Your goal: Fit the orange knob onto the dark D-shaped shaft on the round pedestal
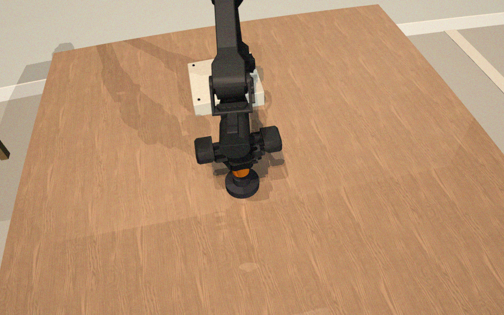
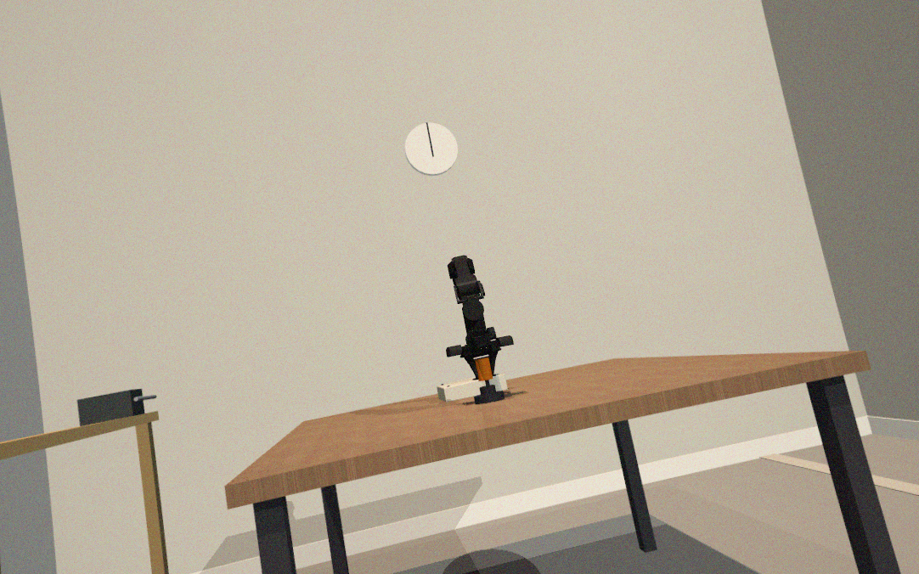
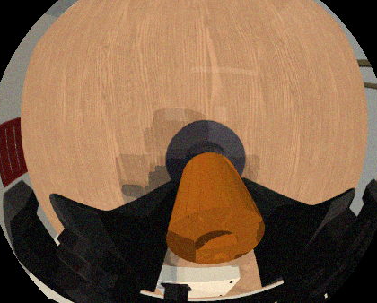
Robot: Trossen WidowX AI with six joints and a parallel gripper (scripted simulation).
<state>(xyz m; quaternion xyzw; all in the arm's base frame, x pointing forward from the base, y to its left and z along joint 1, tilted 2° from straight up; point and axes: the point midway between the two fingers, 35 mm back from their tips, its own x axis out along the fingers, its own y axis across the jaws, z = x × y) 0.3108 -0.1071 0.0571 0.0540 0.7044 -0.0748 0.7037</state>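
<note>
Right now the dark round pedestal is 40 mm below my gripper tip. The rest, counted from my gripper tip: orange knob (20 mm above).
</note>
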